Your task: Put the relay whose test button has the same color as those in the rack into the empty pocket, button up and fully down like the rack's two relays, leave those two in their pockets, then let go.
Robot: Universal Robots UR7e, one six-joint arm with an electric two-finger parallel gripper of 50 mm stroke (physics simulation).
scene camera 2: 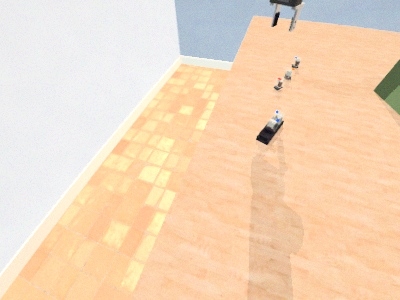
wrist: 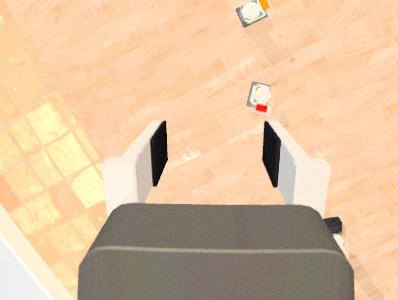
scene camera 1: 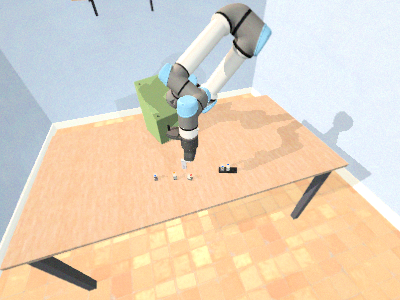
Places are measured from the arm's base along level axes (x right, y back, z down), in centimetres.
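Pixels of known places: gripper, between the fingertips: [scene camera 2: 282, 28] [wrist: 214, 140] [scene camera 1: 185, 163]; arm's base, origin of its link: [scene camera 1: 177, 98].
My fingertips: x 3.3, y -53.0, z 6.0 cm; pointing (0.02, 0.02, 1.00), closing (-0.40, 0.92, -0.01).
Ahead of a thing's pixels: the offset from my fingertips to its top centre.
The loose relay with the blue button @(dx +17.3, dy +9.0, dz +14.2 cm) [scene camera 1: 155, 177] [scene camera 2: 297, 62] stands on the table, farthest from the rack; it does not show in the wrist view. The black rack @(dx -24.3, dy +5.5, dz +16.3 cm) [scene camera 1: 234, 170] [scene camera 2: 263, 137] [wrist: 332, 224] holds two blue-button relays side by side, one relay @(dx -21.2, dy +6.4, dz +13.8 cm) [scene camera 1: 222, 168] [scene camera 2: 278, 118] at one end and one relay @(dx -24.3, dy +5.5, dz +13.8 cm) [scene camera 1: 228, 167] [scene camera 2: 272, 125] in the middle. The empty pocket is at the end on the right in scene camera 1, nearest the camera in scene camera 2. My gripper [scene camera 1: 184, 164] [scene camera 2: 284, 27] [wrist: 214, 140] is open and empty, pointing down above the table, clear of the relays.
An orange-button relay @(dx +6.6, dy +7.1, dz +14.2 cm) [scene camera 1: 175, 176] [scene camera 2: 288, 75] [wrist: 252, 12] and a red-button relay @(dx -1.7, dy +4.6, dz +14.2 cm) [scene camera 1: 190, 177] [scene camera 2: 279, 84] [wrist: 259, 94] stand between the loose blue-button relay and the rack. A green block [scene camera 1: 156, 107] [scene camera 2: 392, 87] stands at the back of the table, beside the arm.
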